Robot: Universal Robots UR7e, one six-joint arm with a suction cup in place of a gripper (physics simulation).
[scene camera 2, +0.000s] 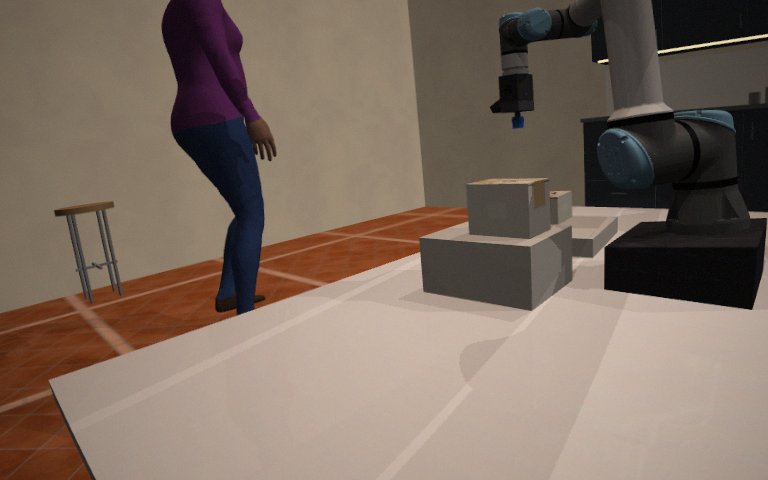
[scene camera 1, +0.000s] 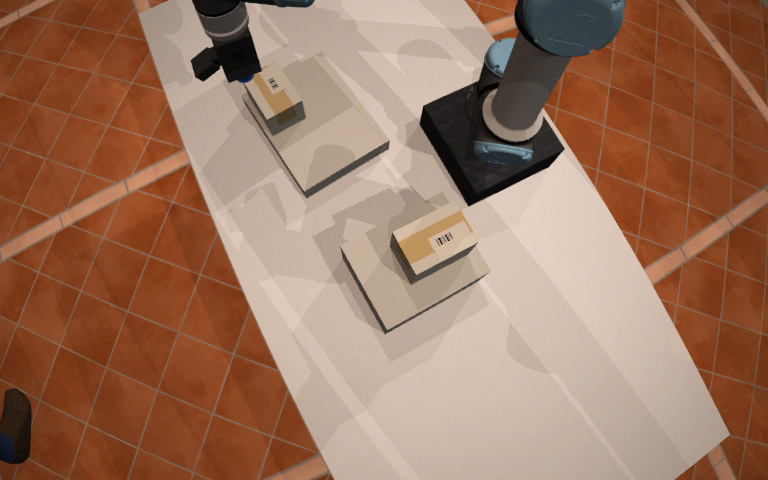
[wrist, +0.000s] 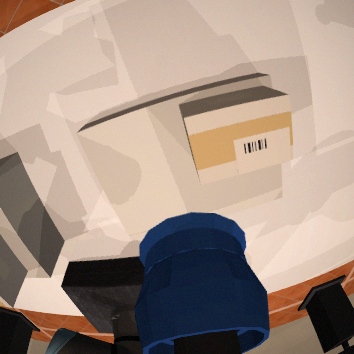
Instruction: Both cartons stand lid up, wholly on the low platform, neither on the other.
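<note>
One carton stands lid up, tape and barcode on top, near one edge of the low platform; I cannot tell whether it sits wholly within that edge. The other carton stands lid up on the taller grey block. The cartons are well apart. My suction gripper is open, holding nothing, in the air above the level of both cartons, beside the low platform's carton in scene camera 1.
The arm's black base stands beside the low platform and the grey block on the white table. A person stands beyond the table's edge, and a stool is farther left.
</note>
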